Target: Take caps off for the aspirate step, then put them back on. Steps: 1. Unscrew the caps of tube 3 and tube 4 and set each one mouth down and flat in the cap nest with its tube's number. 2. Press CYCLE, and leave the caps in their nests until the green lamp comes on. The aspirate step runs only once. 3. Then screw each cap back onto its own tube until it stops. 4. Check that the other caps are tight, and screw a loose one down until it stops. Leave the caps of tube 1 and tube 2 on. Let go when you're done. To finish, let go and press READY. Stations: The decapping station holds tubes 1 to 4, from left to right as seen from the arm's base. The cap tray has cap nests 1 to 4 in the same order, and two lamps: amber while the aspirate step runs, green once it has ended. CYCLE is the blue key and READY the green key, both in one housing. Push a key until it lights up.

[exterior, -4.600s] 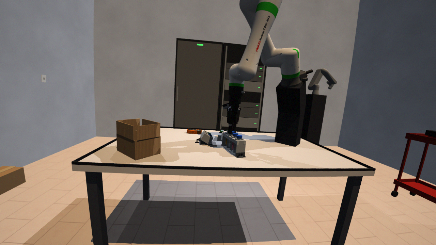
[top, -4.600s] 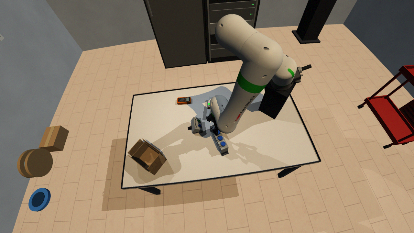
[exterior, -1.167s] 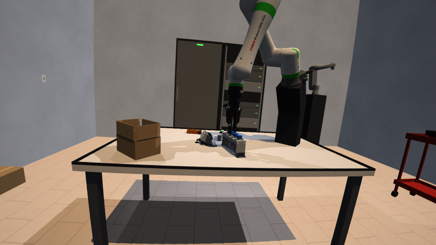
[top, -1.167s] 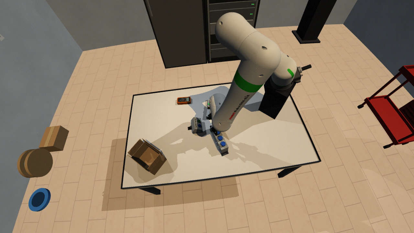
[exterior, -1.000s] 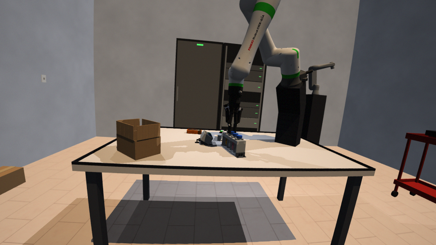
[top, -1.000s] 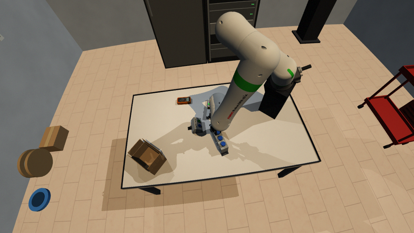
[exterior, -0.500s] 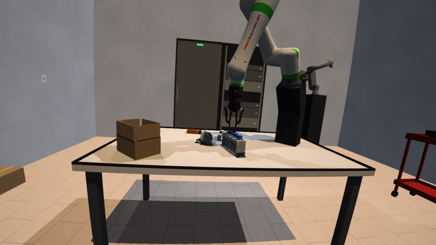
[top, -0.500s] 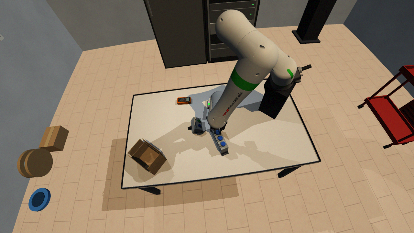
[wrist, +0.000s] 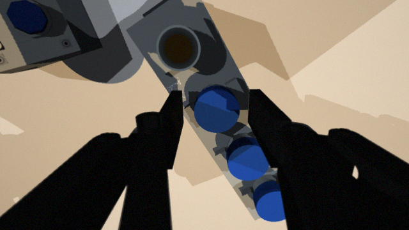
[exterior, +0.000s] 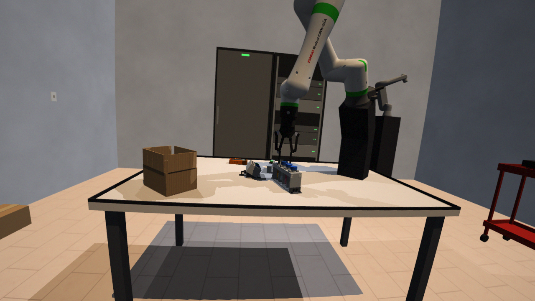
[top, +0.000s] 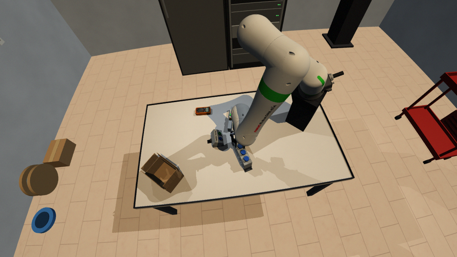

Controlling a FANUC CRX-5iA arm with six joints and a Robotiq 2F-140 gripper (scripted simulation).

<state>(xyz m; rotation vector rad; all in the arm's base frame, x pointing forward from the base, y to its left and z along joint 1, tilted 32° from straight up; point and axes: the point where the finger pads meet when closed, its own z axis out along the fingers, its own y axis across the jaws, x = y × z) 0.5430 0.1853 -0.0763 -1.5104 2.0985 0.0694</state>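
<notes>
My gripper is now 30 mm above the blue cap. The rest, counted from my hand: blue cycle key (140 mm ahead, 100 mm to the right, 70 mm below); key housing (160 mm ahead, 130 mm to the right, 90 mm below); green ready key (140 mm ahead, 150 mm to the right, 70 mm below).
</notes>
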